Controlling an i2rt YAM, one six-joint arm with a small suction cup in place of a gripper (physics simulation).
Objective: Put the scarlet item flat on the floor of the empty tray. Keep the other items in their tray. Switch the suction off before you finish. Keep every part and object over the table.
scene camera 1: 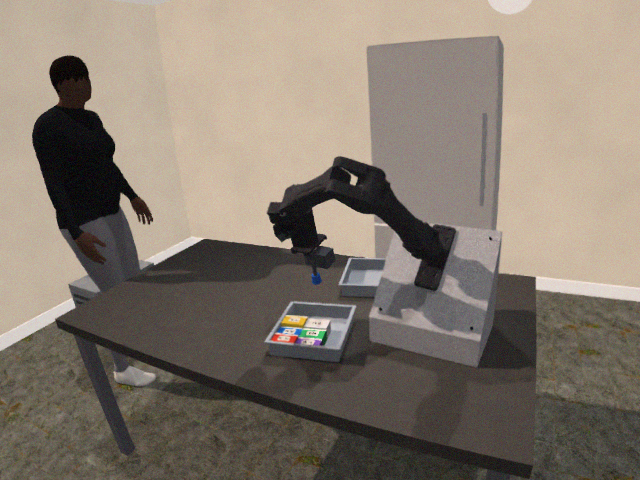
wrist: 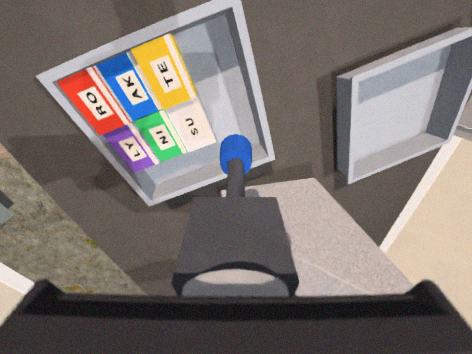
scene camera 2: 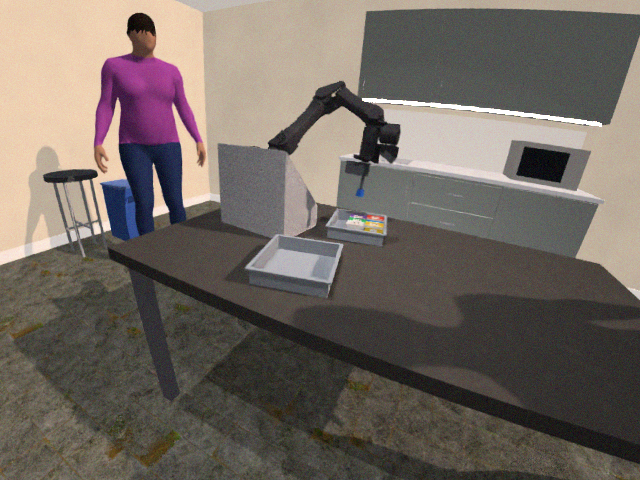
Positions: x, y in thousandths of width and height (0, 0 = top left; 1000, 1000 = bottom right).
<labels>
grey tray: scene camera 1 565, 576; wrist 855, 298; scene camera 2 471, 553
grey tray: scene camera 1 534, 661; wrist 459, 140; scene camera 2 526, 470
</labels>
